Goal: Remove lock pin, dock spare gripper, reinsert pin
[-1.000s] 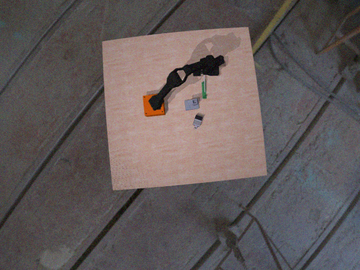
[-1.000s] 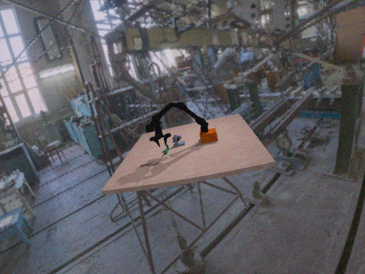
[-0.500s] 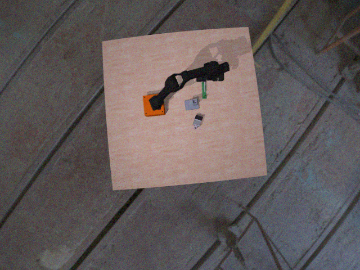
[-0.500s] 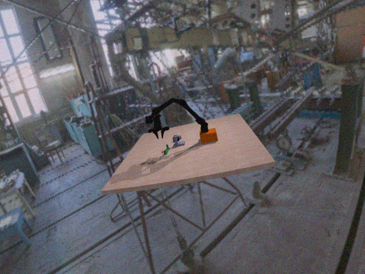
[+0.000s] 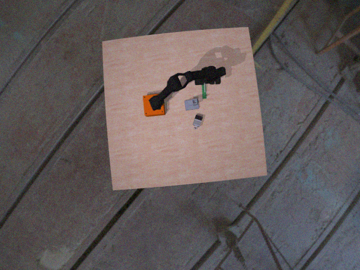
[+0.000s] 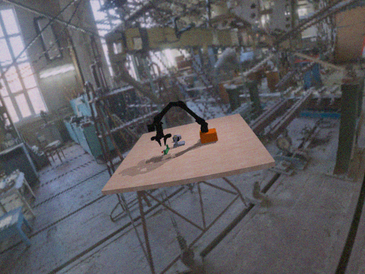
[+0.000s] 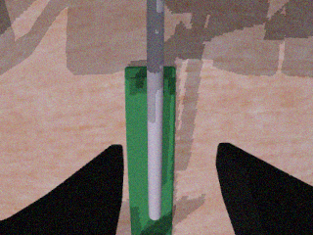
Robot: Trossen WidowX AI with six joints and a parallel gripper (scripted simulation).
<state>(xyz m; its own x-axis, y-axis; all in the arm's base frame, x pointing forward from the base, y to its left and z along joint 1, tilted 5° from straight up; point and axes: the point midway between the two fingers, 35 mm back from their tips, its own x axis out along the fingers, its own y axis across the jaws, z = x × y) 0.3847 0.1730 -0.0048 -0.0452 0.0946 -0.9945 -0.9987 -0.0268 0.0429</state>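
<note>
Right now the green bar is 40 mm to the right of my gripper tip and 50 mm below it. From my gripper tip the other things lie so: spare gripper: 70 mm behind, 310 mm to the right, 50 mm below; mount: 100 mm behind, 160 mm to the right, 20 mm below.
</note>
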